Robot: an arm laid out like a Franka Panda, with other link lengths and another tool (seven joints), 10 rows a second.
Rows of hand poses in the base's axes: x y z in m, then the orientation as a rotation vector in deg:
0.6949, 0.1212, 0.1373, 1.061, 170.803, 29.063
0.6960, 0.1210, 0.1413, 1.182, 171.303, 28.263
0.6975, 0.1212, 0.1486, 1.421, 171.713, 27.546
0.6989, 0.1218, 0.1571, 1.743, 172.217, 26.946
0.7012, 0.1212, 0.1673, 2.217, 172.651, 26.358
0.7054, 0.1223, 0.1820, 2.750, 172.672, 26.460
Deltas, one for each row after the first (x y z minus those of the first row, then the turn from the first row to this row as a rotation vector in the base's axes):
0.0011, -0.0002, 0.0040, -0.567, 0.379, -0.049
0.0026, 0.0000, 0.0113, -1.065, 0.700, -0.183
0.0040, 0.0006, 0.0198, -1.491, 1.143, -0.346
0.0063, 0.0000, 0.0300, -1.895, 1.540, -0.616
0.0105, 0.0011, 0.0447, -1.810, 1.640, -0.948

